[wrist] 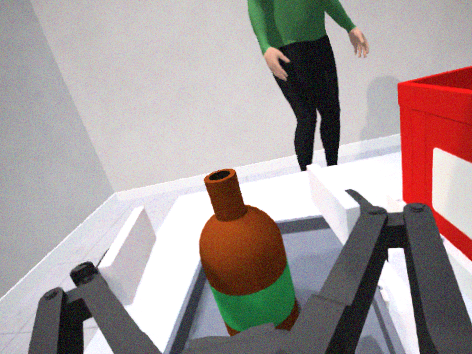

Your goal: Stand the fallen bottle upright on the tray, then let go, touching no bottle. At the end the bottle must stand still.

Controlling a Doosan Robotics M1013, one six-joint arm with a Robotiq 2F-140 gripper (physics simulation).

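Places are measured from the arm's base along level axes (x left, y back, z up), in metres.
Pixels of known places: gripper, fingertip midpoint: (pixel 228 203).
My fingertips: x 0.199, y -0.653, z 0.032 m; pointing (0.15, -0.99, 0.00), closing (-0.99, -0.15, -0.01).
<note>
Ahead of a thing's pixels: the offset from my fingertips to its top centre. "spot": to the spot under its first point. Level surfaces: height alone.
The brown bottle {dz +0.021, dx +0.003, dy -0.009 m} (pixel 243 250) with a green band stands upright on the grey tray {spot: dz -0.134, dx -0.055, dy -0.078 m} (pixel 310 260), its open neck at the top. It leans in the view in line with the tilted camera. Its lowest part is hidden behind the dark gripper body. My gripper (pixel 228 203) is open, with one white finger pad at the left and one at the right. The bottle shows between the two pads, with a visible gap on each side, and no contact shows. How far the pads are from it in depth is hard to tell.
A red crate {spot: dz -0.034, dx -0.189, dy -0.112 m} (pixel 414 150) with a white panel stands at the right, beyond the right finger. The tray rests on a white table {dz -0.139 m} (pixel 280 192). A person (pixel 310 65) in a green top and black trousers stands behind the table, before a pale wall.
</note>
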